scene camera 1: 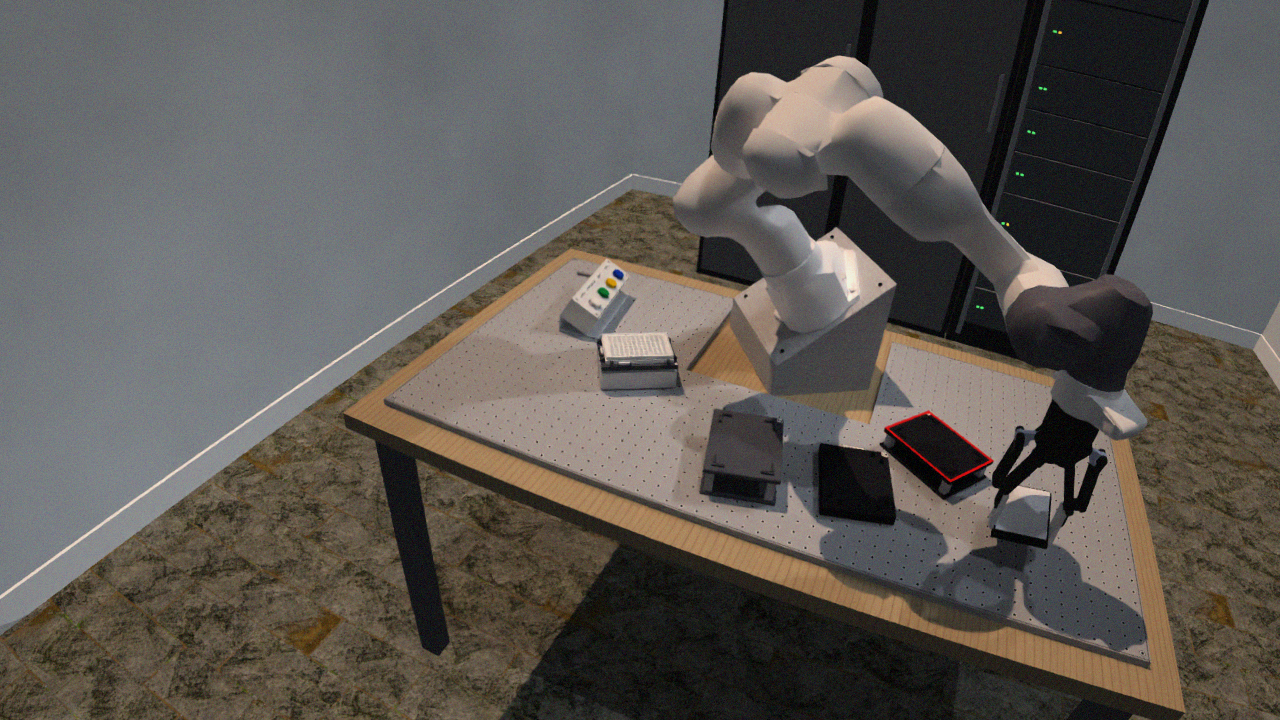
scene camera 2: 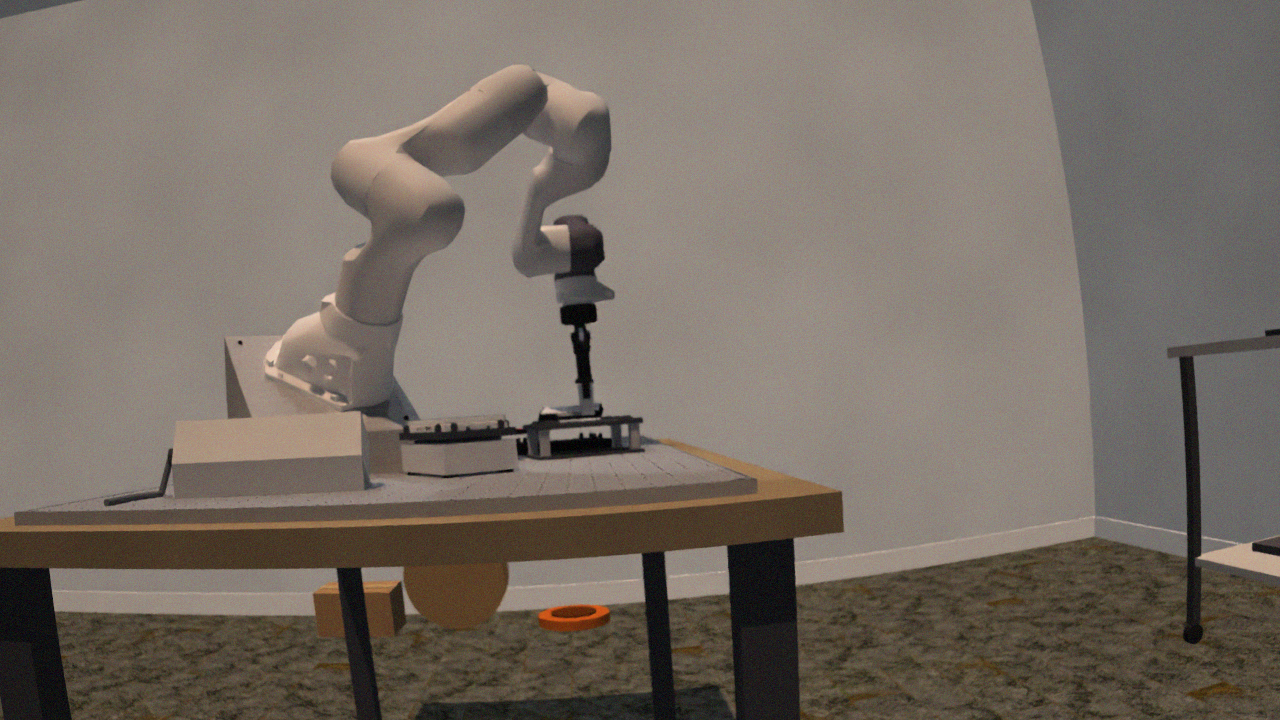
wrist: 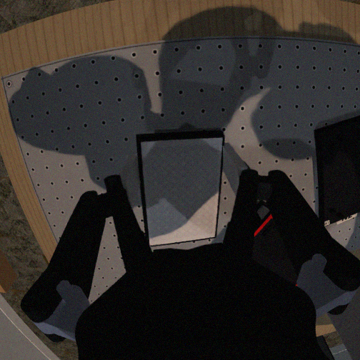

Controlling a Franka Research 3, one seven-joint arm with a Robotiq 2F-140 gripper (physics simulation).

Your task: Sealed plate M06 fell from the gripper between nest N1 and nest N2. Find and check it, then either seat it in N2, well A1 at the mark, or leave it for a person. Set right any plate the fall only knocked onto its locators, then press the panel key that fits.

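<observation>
My gripper (scene camera 1: 1033,506) (scene camera 2: 586,404) (wrist: 180,160) is shut on a plate with a pale top and black edge (scene camera 1: 1023,514) (wrist: 182,185), held above the pegboard at its right end in the scene camera 1 view. Its M06 label and A1 mark cannot be read. A dark grey nest-like stand (scene camera 1: 744,452) (scene camera 2: 581,422) and a low black block (scene camera 1: 856,483) (wrist: 342,170) stand to its left; which is N1 or N2 I cannot tell. A white plate (scene camera 1: 637,346) lies on a white block (scene camera 1: 637,376) (scene camera 2: 459,454). The key panel (scene camera 1: 590,300) (scene camera 2: 268,452) has blue, yellow, green and white keys.
A black tray with a red rim (scene camera 1: 938,447) stands between the black block and the arm's base (scene camera 1: 819,353). The pegboard (scene camera 1: 501,385) lies on the wooden table (scene camera 1: 554,514). An orange ring (scene camera 2: 547,620) and a cardboard box (scene camera 2: 380,610) show beyond the table legs.
</observation>
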